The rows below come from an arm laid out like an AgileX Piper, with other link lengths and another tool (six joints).
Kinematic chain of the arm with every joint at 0, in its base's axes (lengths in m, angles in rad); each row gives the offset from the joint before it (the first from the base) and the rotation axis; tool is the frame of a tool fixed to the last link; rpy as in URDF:
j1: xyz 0 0 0.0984 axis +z
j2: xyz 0 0 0 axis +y
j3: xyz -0.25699 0 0.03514 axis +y
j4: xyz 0.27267 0 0.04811 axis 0.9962 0 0.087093
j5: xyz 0 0 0 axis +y
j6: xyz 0.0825 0 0.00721 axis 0.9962 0 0.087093
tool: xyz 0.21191 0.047 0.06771 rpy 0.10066 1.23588 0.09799
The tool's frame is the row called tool.
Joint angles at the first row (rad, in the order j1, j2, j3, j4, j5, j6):
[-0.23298, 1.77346, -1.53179, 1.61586, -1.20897, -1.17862]
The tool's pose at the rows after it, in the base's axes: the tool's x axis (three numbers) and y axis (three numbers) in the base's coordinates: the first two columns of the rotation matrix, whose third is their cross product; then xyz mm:
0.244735, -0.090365, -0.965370, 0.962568, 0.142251, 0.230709, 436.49, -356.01, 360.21
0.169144, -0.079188, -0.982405, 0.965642, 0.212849, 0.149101, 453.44, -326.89, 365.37
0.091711, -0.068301, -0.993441, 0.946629, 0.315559, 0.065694, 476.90, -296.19, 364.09
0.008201, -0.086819, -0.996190, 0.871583, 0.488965, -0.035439, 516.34, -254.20, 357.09
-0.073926, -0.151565, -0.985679, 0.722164, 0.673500, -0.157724, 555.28, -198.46, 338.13
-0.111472, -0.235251, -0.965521, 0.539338, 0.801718, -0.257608, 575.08, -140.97, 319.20
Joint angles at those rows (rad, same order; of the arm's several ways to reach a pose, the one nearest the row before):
[-0.17768, 1.73496, -1.53179, 1.65280, -1.20898, -1.28946]
[-0.11823, 1.69942, -1.53179, 1.68023, -1.20898, -1.41608]
[-0.07015, 1.66463, -1.52074, 1.71176, -1.16506, -1.54079]
[-0.04052, 1.62527, -1.48162, 1.73106, -1.02337, -1.67515]
[-0.02659, 1.57990, -1.40297, 1.73790, -0.82019, -1.81336]
[-0.02487, 1.52343, -1.31172, 1.74147, -0.61749, -1.93683]

